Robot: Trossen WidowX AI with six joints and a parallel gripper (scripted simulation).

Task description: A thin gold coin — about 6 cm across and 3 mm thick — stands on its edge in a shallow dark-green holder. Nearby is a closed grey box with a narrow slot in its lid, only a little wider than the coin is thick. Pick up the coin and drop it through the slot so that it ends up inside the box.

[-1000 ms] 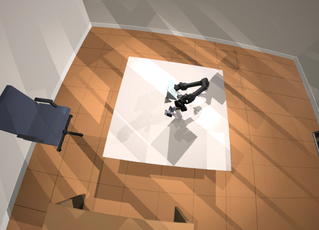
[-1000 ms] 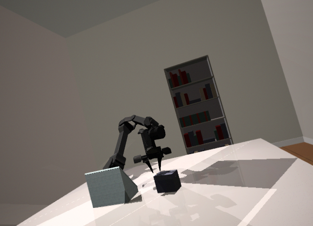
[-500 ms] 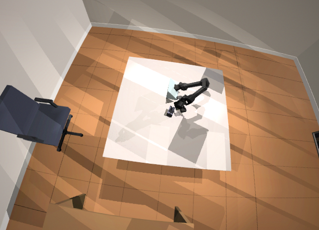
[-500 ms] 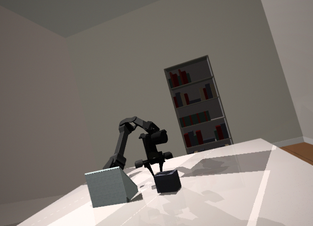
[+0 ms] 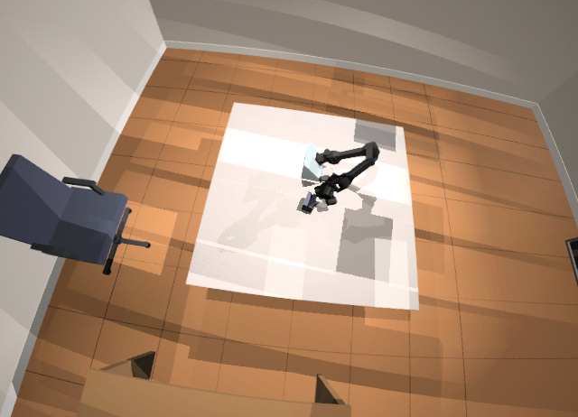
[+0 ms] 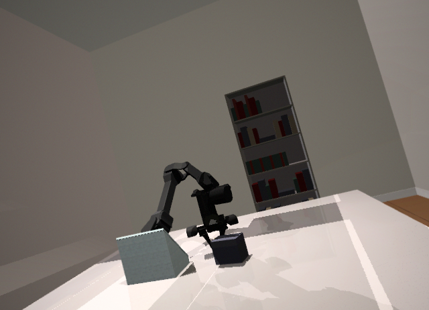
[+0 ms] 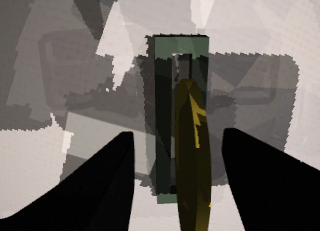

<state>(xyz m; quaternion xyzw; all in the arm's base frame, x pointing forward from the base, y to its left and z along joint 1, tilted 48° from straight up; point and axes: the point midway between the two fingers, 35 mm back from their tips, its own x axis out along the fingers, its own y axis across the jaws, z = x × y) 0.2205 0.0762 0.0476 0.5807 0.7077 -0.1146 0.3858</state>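
My gripper tip is now 1 cm below the gold coin.
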